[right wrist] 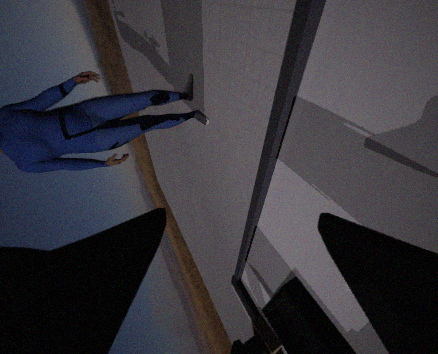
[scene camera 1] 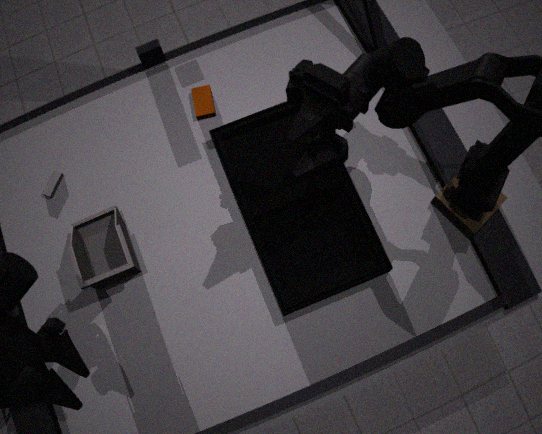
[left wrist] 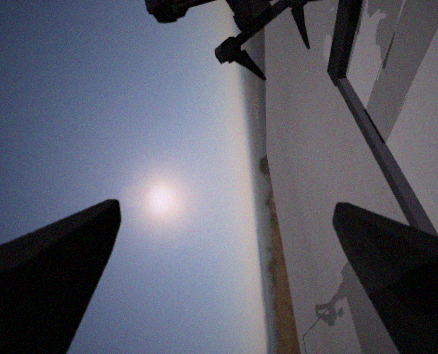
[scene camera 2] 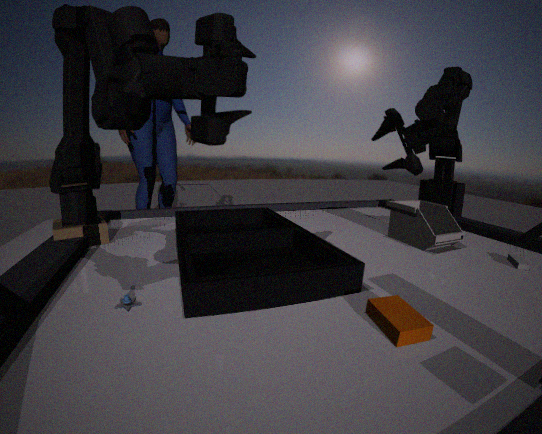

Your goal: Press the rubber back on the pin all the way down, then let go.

My left gripper (scene camera 1: 292, 159) is open and holds nothing. My right gripper (scene camera 1: 84, 390) is open and holds nothing.
